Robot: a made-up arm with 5 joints.
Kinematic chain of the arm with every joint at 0, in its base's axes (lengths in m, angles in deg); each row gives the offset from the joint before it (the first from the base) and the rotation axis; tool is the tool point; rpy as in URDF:
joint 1: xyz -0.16 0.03 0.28 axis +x
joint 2: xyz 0.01 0.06 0 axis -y
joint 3: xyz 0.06 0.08 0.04 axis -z
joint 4: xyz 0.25 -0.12 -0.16 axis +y
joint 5: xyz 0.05 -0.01 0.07 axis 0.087 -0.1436 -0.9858
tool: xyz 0 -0.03 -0.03 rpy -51.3 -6.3 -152.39
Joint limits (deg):
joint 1: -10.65..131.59
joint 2: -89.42..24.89
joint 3: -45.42..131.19
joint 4: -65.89..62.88
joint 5: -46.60..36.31
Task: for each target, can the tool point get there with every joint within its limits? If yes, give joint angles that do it. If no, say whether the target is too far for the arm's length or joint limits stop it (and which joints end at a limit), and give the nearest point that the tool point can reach.
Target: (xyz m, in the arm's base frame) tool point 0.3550 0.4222 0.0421
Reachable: no: too far | nearest point 0.2201 0.3174 0.1056 | short by 0.182 m
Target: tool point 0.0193 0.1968 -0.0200
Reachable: yes | joints 37.93 -47.50 6.41 20.72 -31.63
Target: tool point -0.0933 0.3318 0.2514
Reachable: yes | joints 114.03 -58.40 28.69 10.53 -6.62
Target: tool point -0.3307 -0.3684 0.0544
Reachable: no: joint limits stop it (at a limit: joint 1, joint 5) | nearest point -0.2835 -0.1951 0.1003 | short by 0.185 m
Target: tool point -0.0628 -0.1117 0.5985
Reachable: no: joint limits stop it (at a limit: joint 2, joint 3, joint 5) | nearest point -0.1985 -0.0687 0.5018 | short by 0.172 m
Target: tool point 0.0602 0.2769 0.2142
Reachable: yes | joints 97.46 -30.90 16.84 16.99 22.52
